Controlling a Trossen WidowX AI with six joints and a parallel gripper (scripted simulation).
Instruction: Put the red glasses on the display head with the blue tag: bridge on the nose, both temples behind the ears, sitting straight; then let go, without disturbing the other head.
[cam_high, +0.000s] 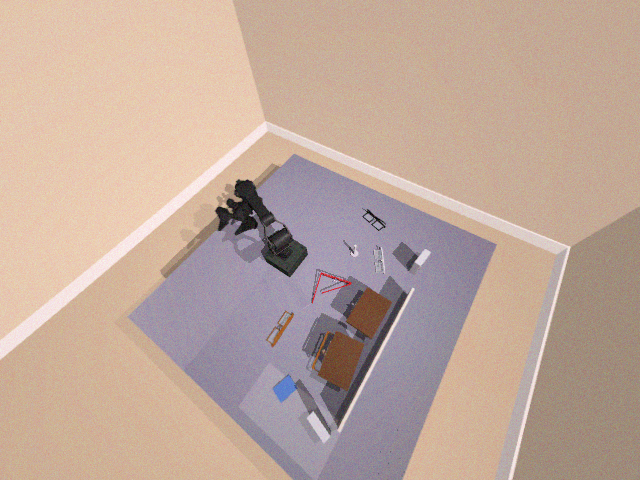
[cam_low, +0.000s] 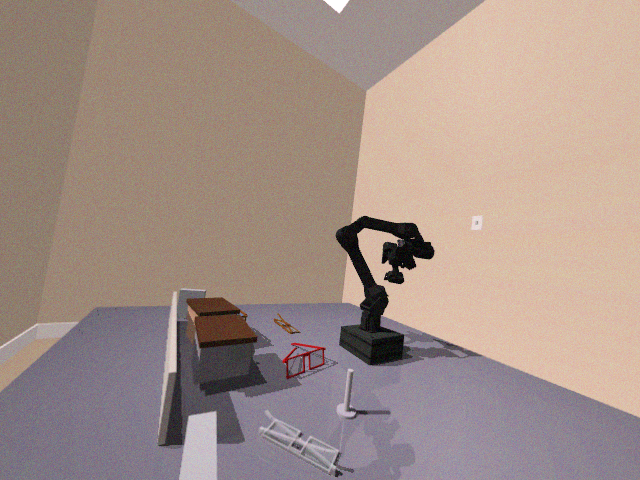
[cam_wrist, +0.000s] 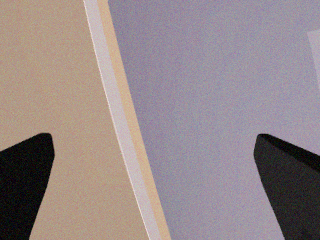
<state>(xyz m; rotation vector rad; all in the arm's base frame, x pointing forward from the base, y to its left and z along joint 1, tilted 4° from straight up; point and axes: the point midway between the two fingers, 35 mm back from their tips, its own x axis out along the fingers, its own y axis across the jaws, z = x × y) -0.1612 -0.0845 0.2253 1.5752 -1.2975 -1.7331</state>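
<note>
Right now the white post is 440 mm ahead of my gripper tip, 360 mm to the left of it and 250 mm below it. The rest, counted from my gripper tip: blue tag (540 mm ahead, 310 mm to the right, 270 mm below); then long low white wall (770 mm ahead, 10 mm to the left, 220 mm below).
</note>
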